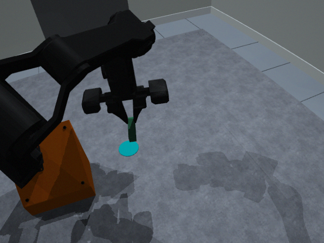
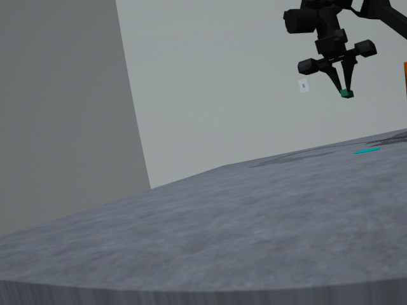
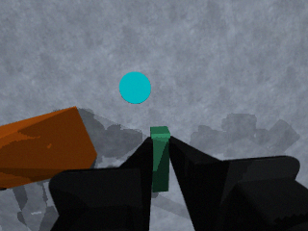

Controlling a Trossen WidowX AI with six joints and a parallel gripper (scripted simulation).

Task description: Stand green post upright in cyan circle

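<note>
Now: gripper tip 14 cm above the cyan circle, 4 cm to the right of it and 3 cm past it. Also, from my gripper tip: green post: 2 cm to the right.
</note>
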